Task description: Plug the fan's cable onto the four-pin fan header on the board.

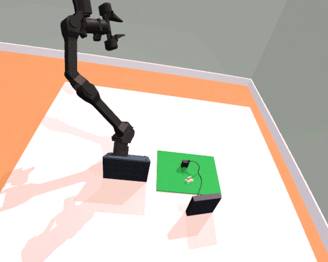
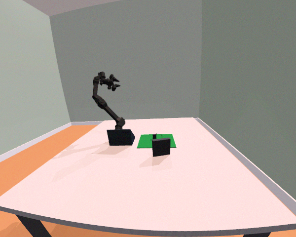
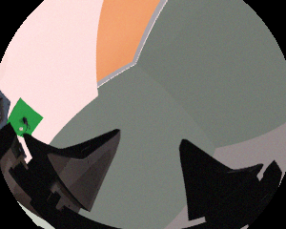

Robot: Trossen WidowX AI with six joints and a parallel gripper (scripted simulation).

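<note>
My gripper tip is now 480 mm above the black fan plug, 370 mm to the left of it and 350 mm short of it. From my gripper tip the other things lie so: dark fan block 600 mm to the right, 450 mm below, 380 mm ahead; then pale four-pin header 500 mm below, 450 mm to the right, 360 mm ahead; then green board 520 mm below, 400 mm to the right, 360 mm ahead.
</note>
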